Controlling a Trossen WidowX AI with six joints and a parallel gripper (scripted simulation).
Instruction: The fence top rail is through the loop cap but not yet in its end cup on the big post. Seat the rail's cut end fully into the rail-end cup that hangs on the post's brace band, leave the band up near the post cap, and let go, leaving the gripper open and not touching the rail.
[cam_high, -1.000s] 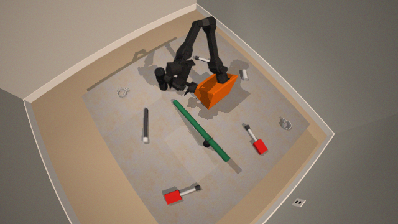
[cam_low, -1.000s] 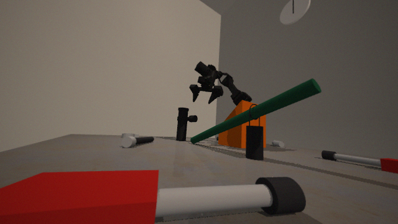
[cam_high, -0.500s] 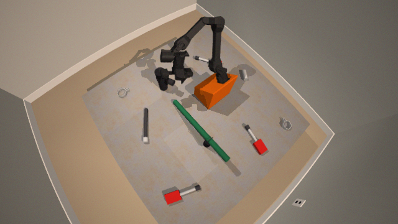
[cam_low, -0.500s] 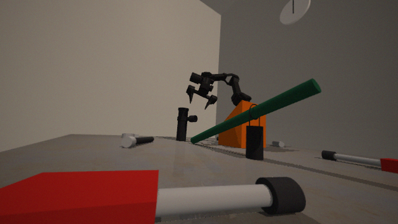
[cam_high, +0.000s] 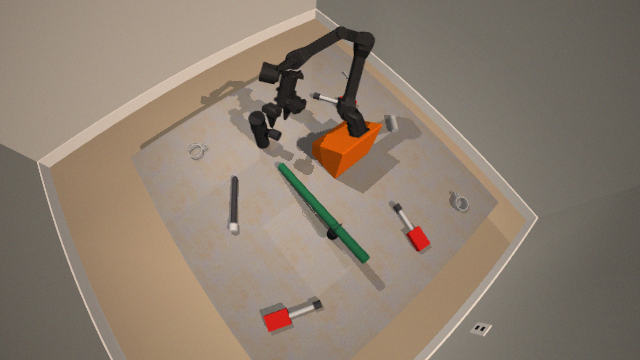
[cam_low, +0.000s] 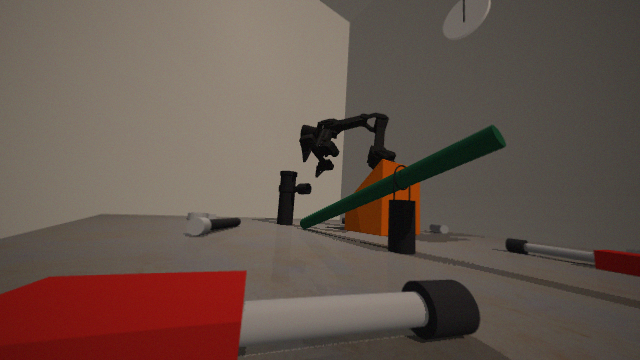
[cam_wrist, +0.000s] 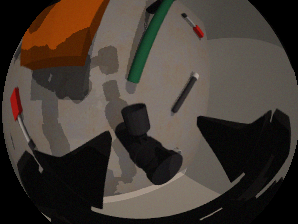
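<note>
The rail-end cup is 8 cm below my gripper tip, 2 cm to the right of it and 2 cm ahead of it. From my gripper tip the other things lie so: short black post 44 cm to the left, 11 cm below, 8 cm ahead; white cylinder 52 cm behind, 23 cm to the left, 20 cm below.
</note>
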